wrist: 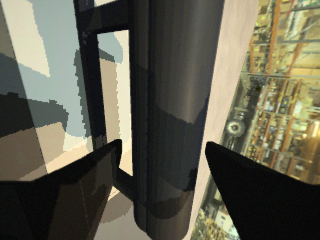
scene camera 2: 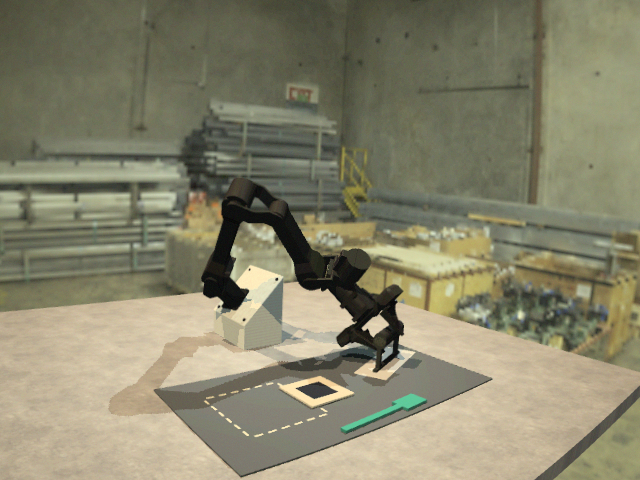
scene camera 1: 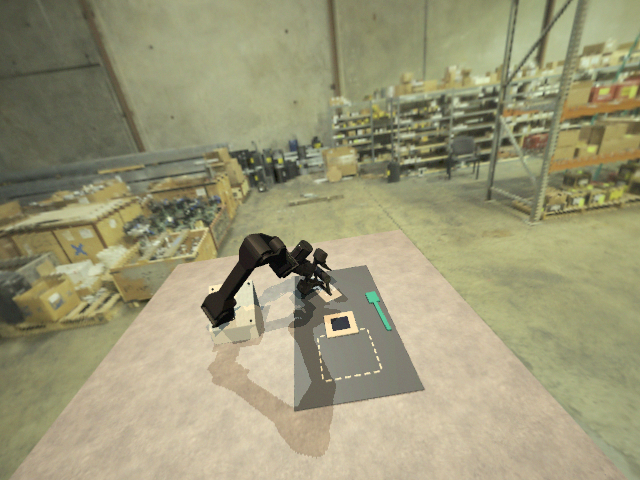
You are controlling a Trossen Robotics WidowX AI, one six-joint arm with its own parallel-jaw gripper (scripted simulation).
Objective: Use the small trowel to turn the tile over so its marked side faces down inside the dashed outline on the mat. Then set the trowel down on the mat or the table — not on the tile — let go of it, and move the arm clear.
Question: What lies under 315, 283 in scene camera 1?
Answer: My gripper.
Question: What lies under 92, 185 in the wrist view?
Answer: My gripper.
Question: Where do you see a green flat tool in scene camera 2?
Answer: At 411, 401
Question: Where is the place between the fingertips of my gripper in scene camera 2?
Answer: At 393, 344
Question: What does my gripper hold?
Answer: Nothing.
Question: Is my gripper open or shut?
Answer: Open.
